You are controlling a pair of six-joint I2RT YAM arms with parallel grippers.
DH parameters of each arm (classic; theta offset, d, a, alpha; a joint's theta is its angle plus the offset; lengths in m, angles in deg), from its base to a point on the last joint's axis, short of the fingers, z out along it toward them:
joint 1: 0 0.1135 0.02 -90
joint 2: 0 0 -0.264 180
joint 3: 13.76 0 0.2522 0
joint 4: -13.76 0 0.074 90
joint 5: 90 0 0 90
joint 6: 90 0.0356 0 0
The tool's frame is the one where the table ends.
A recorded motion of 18 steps. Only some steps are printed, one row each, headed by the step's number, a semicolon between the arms.
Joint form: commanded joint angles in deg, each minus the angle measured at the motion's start. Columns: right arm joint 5, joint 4, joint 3, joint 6, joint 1, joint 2; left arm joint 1, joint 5, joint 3, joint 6, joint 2, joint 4.
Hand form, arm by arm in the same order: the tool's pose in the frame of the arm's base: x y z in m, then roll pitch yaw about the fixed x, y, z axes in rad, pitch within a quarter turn. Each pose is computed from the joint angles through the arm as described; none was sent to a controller.
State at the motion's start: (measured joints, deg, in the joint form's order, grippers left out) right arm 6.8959 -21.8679 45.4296 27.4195 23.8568 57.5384; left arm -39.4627 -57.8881 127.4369 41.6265 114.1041 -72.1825
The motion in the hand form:
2: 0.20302 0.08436 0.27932 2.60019 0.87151 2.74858; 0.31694 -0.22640 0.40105 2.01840 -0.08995 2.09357
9: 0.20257 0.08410 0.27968 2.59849 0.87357 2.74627; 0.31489 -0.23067 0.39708 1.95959 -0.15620 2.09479
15: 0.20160 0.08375 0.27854 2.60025 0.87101 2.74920; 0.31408 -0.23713 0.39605 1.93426 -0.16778 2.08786
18: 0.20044 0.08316 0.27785 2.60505 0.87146 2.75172; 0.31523 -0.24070 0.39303 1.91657 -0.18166 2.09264
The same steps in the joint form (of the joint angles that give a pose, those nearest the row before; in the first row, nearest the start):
2: -0.23 0.80 -0.96 0.45 -0.22 -0.41; -0.59 -1.48 -1.11 0.32 -2.46 -0.27
9: -0.16 0.79 -1.00 0.44 -0.22 -0.57; -1.44 -5.47 -4.14 4.43 -3.37 3.01
15: -0.27 0.72 -1.30 0.44 -0.22 -0.80; -2.28 -6.89 -4.60 6.03 -3.19 4.91
18: -0.14 0.56 -1.55 0.36 -0.22 -1.11; -2.61 -8.11 -5.07 6.84 -2.84 6.04

